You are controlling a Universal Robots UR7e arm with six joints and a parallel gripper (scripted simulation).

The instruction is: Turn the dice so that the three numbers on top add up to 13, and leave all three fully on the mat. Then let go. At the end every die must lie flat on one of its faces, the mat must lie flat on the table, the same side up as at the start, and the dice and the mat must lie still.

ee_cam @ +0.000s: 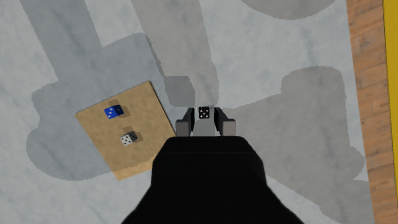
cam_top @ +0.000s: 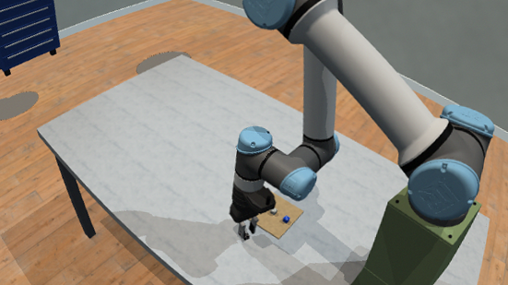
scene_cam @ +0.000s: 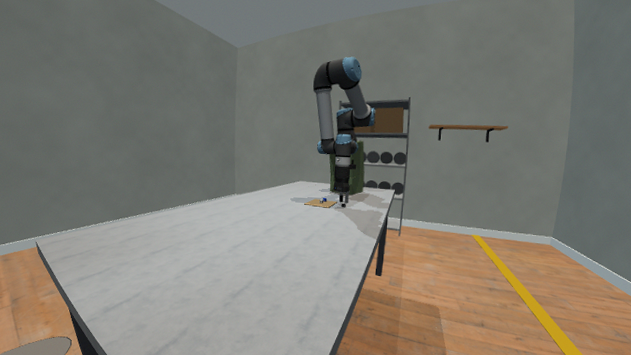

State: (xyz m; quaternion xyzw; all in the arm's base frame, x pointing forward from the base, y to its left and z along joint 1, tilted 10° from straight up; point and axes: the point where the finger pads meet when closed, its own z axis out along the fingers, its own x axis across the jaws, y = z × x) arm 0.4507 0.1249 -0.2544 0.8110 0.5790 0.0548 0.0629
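Now: the black die 30 mm below my hand. The rest, counted from my hand: blue die: 130 mm to the right, 50 mm behind, 30 mm below; then tan mat: 130 mm to the right, 40 mm below; then white die: 130 mm to the right, 30 mm below.
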